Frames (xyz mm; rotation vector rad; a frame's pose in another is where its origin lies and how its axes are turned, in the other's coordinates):
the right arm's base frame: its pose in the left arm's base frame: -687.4 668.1 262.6 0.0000 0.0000 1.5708
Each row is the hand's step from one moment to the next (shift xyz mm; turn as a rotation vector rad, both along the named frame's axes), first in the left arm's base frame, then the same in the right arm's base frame.
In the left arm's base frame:
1: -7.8 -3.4 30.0 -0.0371 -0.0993 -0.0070
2: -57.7 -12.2 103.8 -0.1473 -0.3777 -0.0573
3: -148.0 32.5 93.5 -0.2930 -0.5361 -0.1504
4: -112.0 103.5 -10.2 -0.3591 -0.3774 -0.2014
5: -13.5 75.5 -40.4 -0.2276 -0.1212 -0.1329
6: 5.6 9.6 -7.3 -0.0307 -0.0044 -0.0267
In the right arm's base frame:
1: -3.4 7.8 30.0 -0.0993 0.0371 -0.0070
2: -12.2 57.7 103.8 -0.3777 0.1473 -0.0573
3: 32.5 148.0 93.5 -0.5361 0.2930 -0.1504
4: 103.5 112.0 -10.2 -0.3774 0.3591 -0.2014
5: 75.5 13.5 -40.4 -0.1212 0.2276 -0.1329
6: 9.6 -5.6 -7.3 -0.0044 0.0307 -0.0267

